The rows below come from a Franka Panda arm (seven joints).
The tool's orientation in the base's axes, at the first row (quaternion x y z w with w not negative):
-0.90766, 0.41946, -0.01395, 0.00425
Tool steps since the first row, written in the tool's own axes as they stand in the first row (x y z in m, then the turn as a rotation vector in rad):
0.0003, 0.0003, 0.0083, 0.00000, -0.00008, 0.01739
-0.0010, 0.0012, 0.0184, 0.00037, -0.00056, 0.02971
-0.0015, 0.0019, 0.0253, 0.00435, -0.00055, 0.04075
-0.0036, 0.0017, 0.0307, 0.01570, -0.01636, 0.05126
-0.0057, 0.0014, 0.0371, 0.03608, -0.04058, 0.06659
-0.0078, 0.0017, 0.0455, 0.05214, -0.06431, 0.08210
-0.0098, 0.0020, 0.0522, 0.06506, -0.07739, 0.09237
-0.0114, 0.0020, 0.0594, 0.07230, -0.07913, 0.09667
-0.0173, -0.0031, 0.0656, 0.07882, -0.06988, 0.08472
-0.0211, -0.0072, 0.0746, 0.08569, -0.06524, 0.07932
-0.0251, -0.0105, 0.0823, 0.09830, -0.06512, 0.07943
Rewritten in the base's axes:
0.0002, -0.0005, -0.0083, 0.00056, -0.00002, -0.01738
-0.0010, -0.0001, -0.0184, 0.00152, -0.00004, -0.02968
-0.0017, -0.0002, -0.0254, 0.00441, -0.00312, -0.04063
-0.0027, 0.0015, -0.0308, 0.02411, -0.00156, -0.05058
-0.0037, 0.0033, -0.0372, 0.05619, -0.00144, -0.06499
-0.0050, 0.0047, -0.0457, 0.08511, 0.00164, -0.07968
-0.0064, 0.0060, -0.0524, 0.10373, 0.00024, -0.08941
-0.0072, 0.0071, -0.0597, 0.10987, -0.00416, -0.09352
-0.0070, 0.0149, -0.0659, 0.10670, -0.01508, -0.08161
-0.0060, 0.0204, -0.0749, 0.10746, -0.02329, -0.07615
-0.0059, 0.0256, -0.0826, 0.11554, -0.03298, -0.07599

